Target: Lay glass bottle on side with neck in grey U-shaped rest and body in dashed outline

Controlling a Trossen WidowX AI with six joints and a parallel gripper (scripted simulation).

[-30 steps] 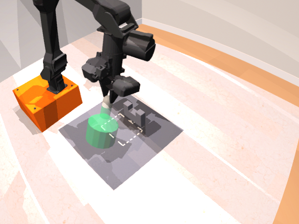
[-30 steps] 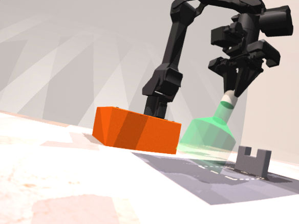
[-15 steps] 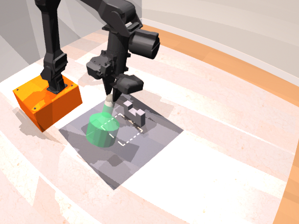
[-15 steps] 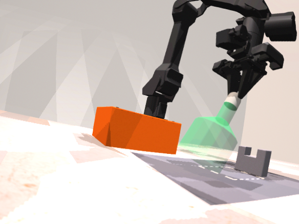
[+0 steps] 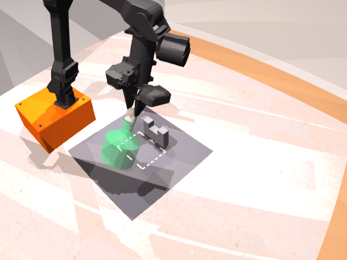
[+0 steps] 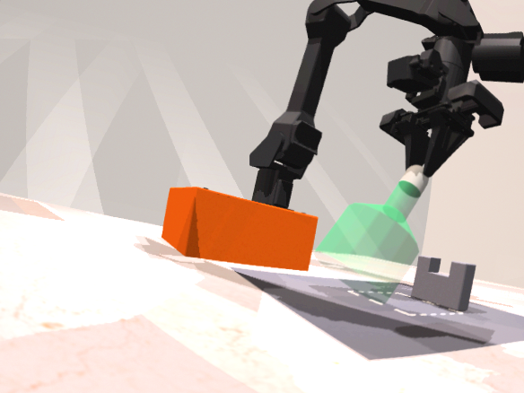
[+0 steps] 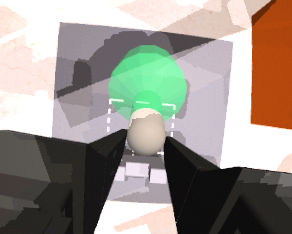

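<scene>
My gripper tip is 5 cm above the green glass bottle, 3 cm to the left of it and 1 cm past it. The rest, counted from my gripper tip: dark grey mat 15 cm below.
</scene>
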